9 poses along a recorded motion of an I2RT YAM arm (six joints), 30 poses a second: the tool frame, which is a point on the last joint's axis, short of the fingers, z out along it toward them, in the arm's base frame.
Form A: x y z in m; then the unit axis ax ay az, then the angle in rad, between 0 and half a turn.
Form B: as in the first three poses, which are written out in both.
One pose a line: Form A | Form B
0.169, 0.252, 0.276, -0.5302, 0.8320, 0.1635, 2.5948 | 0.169, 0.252, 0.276, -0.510, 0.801, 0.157, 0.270
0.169, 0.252, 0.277, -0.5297, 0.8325, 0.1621, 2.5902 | 0.169, 0.252, 0.277, -0.510, 0.801, 0.156, 0.272
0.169, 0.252, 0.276, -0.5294, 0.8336, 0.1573, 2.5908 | 0.169, 0.252, 0.276, -0.509, 0.802, 0.151, 0.272
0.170, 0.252, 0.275, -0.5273, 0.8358, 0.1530, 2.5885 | 0.170, 0.252, 0.275, -0.507, 0.804, 0.147, 0.273
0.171, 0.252, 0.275, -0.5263, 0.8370, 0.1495, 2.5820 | 0.171, 0.252, 0.275, -0.506, 0.804, 0.144, 0.276
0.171, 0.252, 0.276, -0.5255, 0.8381, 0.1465, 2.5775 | 0.171, 0.252, 0.276, -0.505, 0.805, 0.141, 0.278
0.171, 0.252, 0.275, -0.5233, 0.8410, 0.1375, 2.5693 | 0.171, 0.252, 0.275, -0.502, 0.807, 0.132, 0.282
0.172, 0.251, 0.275, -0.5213, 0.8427, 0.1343, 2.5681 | 0.172, 0.251, 0.275, -0.500, 0.808, 0.129, 0.283
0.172, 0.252, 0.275, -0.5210, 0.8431, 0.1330, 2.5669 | 0.172, 0.252, 0.275, -0.500, 0.809, 0.128, 0.283
